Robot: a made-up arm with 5 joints.
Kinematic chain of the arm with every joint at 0, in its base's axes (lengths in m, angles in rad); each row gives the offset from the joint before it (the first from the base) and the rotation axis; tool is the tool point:
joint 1: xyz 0 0 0.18 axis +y
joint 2: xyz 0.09 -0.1 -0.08 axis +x
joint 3: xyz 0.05 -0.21 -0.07 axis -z
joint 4: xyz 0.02 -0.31 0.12 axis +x
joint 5: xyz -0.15 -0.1 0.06 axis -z
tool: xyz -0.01 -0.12 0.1
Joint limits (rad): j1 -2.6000..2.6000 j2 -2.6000..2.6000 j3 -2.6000..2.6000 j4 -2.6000..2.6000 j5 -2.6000..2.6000
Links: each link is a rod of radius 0.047 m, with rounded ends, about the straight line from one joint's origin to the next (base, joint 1, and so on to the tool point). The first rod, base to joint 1, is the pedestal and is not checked.
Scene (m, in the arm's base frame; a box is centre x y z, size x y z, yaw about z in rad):
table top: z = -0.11
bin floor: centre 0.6 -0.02 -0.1 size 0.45 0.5 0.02 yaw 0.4
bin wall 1: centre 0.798 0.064 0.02 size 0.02 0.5 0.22 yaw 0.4
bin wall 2: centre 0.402 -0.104 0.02 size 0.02 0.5 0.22 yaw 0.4
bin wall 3: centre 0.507 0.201 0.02 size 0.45 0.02 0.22 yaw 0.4
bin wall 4: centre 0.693 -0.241 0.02 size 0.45 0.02 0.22 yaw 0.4
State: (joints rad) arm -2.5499 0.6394 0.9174 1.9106 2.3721
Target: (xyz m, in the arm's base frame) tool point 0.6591 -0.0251 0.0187
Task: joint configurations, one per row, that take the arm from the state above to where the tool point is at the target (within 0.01 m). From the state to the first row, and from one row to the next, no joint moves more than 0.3 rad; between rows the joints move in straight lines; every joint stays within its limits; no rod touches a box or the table.
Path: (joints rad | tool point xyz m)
1: -2.3801 0.8741 0.7805 1.9712 2.3653 | 0.5052 -0.3338 0.2363
2: -2.2104 1.1088 0.6437 2.0318 2.3586 | 0.5707 -0.2732 0.2357
3: -2.0406 1.3434 0.5068 2.0924 2.3518 | 0.6277 -0.1761 0.2096
4: -1.8506 1.5110 0.4264 1.9827 2.2991 | 0.6562 -0.1062 0.1182
5: -1.6605 1.6786 0.3460 1.8730 2.2464 | 0.6591 -0.0251 0.0187

